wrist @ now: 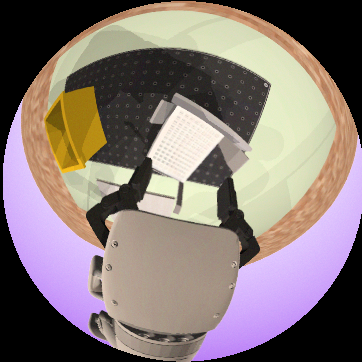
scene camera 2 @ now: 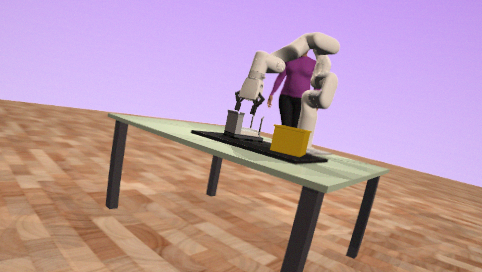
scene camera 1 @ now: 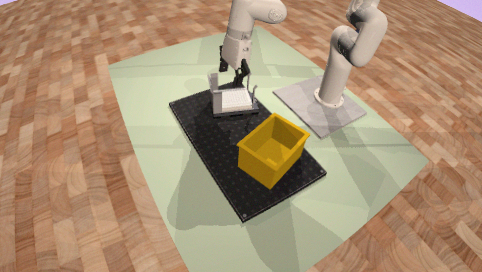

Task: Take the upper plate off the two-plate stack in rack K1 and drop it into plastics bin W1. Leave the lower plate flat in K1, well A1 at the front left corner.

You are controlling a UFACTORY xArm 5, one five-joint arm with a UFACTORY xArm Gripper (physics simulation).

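Seen in the pictures: gripper, fingertip midpoint: (wrist: 187,174) (scene camera 2: 244,112) (scene camera 1: 229,78); arm's base at its link origin: (scene camera 1: 328,98).
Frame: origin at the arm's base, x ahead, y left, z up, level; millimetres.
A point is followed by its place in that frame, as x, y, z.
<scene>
The white plate stack (scene camera 1: 236,99) @[356, -156, 54] (scene camera 2: 250,132) (wrist: 187,141) @[367, -188, 44] lies flat in rack K1 (scene camera 1: 217,102) @[430, -163, 74] (scene camera 2: 233,123) @[429, -193, 67] (wrist: 236,154) @[389, -245, 112], between its tall grey corner walls and thin posts. The seam between the upper and lower plates is too small to make out. My gripper (scene camera 1: 231,75) @[360, -191, 123] (scene camera 2: 245,111) @[360, -191, 123] (wrist: 187,174) @[360, -191, 123] is open and empty, fingers pointing down, at about the height of the rack's wall tops and above the plates. In scene camera 1 it is over the rack's far side. Plastics bin W1 (scene camera 1: 257,165) @[491, 98, 68] (scene camera 2: 290,141) @[490, 104, 53] (wrist: 91,120) @[414, 19, 31] is yellow, upright and open-topped.
Rack and bin stand on a black perforated board (scene camera 1: 210,155) @[541, -47, 3] (scene camera 2: 314,159) @[436, 197, 3] (wrist: 130,90) @[460, -71, 3] on the pale green table (scene camera 1: 150,145) @[671, -206, -10] (scene camera 2: 165,129) @[631, -397, -10] (wrist: 295,105) @[517, -445, -10]. Thin posts (scene camera 1: 254,93) @[319, -110, 93] (scene camera 2: 261,126) @[320, -110, 75] (wrist: 178,197) @[286, -182, 95] rise at the rack's robot-base side. The arm's base plate (scene camera 1: 320,122) @[146, 67, 0] is beside the board. A person (scene camera 2: 299,77) stands behind the arm.
</scene>
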